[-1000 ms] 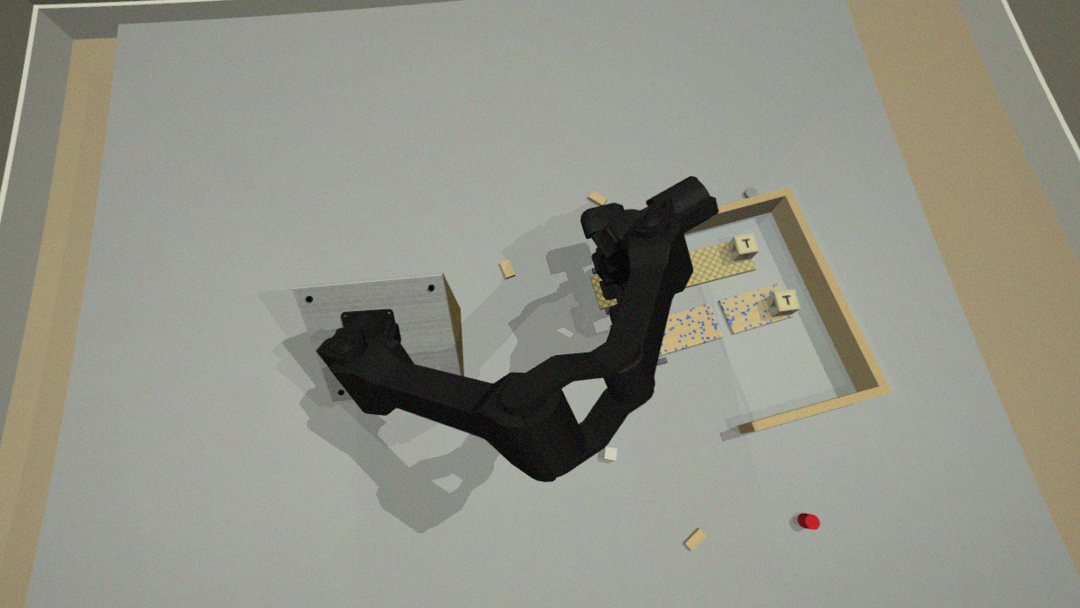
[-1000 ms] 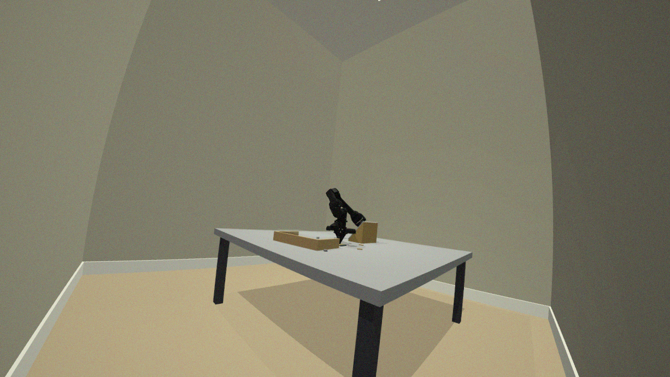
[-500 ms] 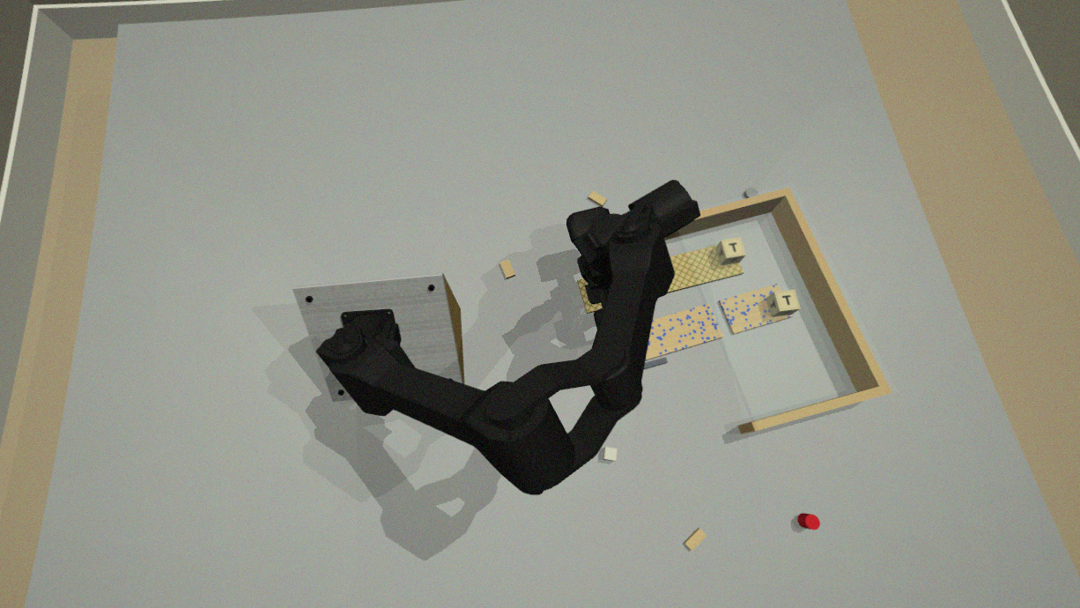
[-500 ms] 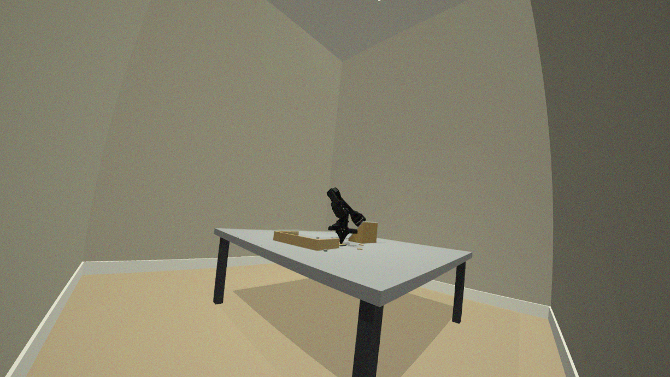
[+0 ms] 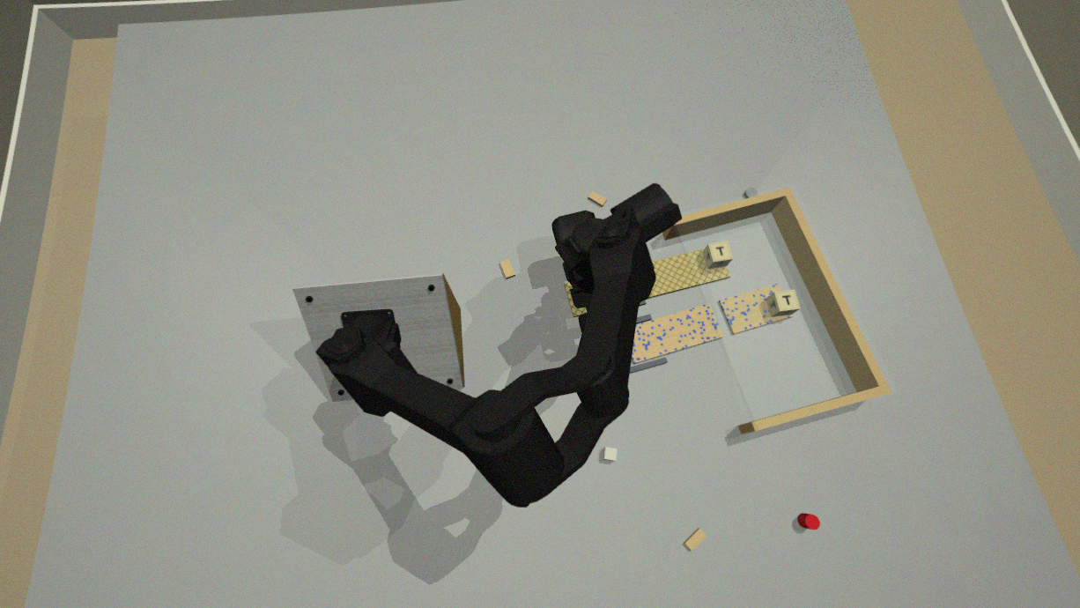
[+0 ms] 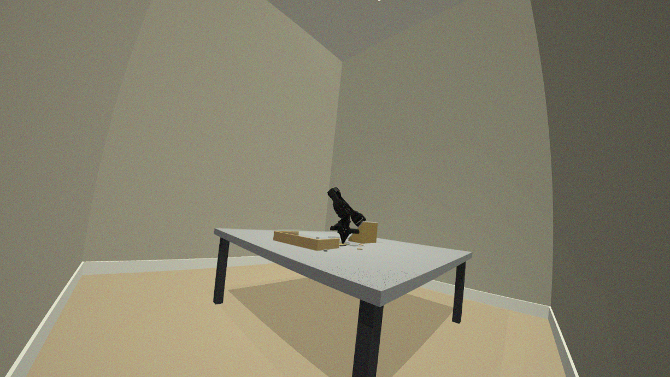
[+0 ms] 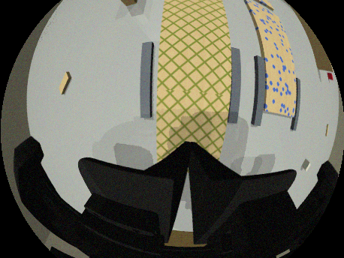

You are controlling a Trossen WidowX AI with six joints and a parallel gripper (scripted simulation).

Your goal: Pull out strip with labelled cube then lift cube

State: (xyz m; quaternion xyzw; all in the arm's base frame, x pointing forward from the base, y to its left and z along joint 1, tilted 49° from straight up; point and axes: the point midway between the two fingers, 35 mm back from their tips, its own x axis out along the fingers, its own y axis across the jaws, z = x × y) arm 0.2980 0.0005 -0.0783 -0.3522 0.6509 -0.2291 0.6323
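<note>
My gripper tip is 100 mm short of the cross-hatched strip and 20 mm to the right of it. Round my gripper tip: red cylinder (340 mm to the right, 260 mm ahead, 10 mm above).
</note>
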